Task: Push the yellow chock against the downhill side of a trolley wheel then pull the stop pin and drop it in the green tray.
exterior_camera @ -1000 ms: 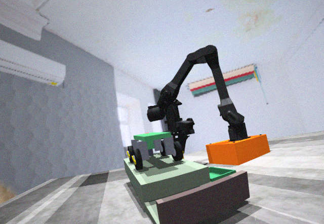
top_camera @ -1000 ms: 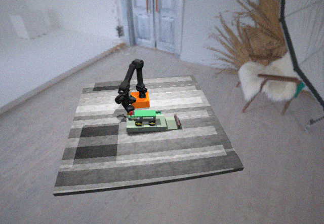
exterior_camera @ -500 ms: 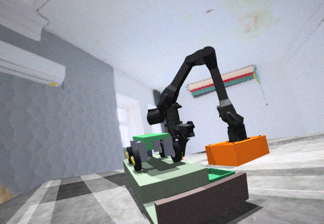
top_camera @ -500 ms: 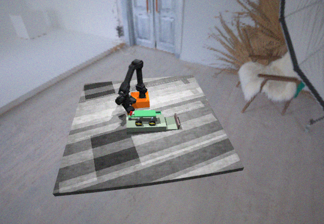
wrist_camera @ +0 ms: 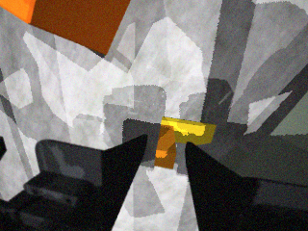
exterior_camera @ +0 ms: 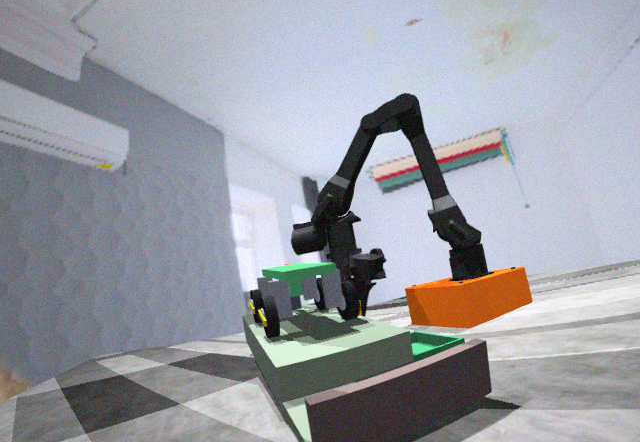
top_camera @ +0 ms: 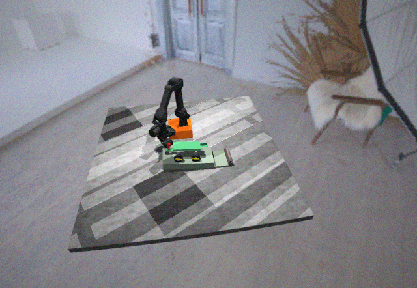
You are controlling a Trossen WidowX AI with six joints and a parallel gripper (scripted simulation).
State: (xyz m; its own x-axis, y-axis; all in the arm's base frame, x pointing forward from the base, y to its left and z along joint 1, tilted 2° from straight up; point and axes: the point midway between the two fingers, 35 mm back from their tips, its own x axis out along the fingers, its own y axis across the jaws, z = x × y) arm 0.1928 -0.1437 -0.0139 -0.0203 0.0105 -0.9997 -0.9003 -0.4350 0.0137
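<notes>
Right now the red-headed stop pin is 13 cm ahead of my gripper tip, 10 cm above it and 3 cm to the left of it. The rest, counted from my gripper tip: pale green ramp (15 cm to the left, 15 cm ahead, 1 cm above); then trolley (15 cm to the left, 15 cm ahead, 8 cm above); then yellow chock (2 cm ahead, 1 cm to the left, 1 cm below).
</notes>
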